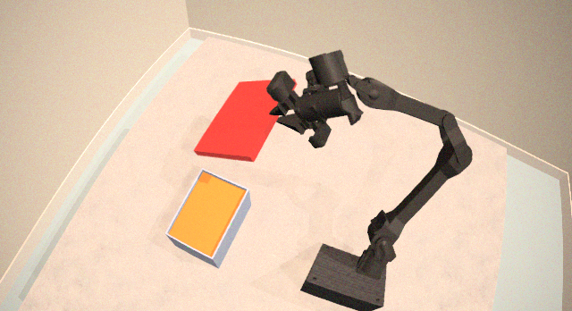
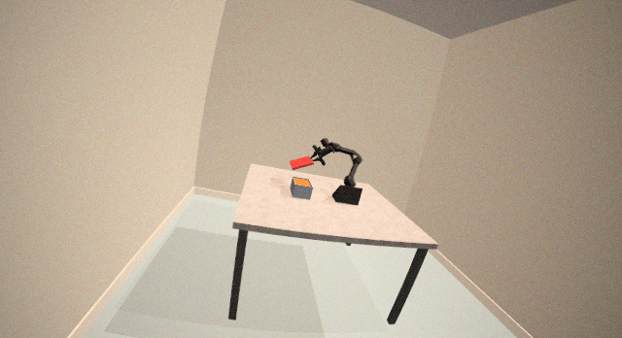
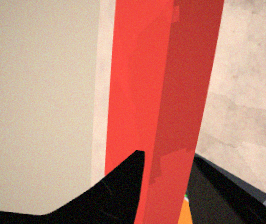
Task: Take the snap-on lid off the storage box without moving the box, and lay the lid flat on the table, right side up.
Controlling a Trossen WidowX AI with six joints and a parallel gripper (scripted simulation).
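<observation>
The red lid is 70 mm ahead of my gripper tip and 30 mm below it. The rest, counted from my gripper tip: storage box: 230 mm to the left, 180 mm below, 60 mm ahead.
</observation>
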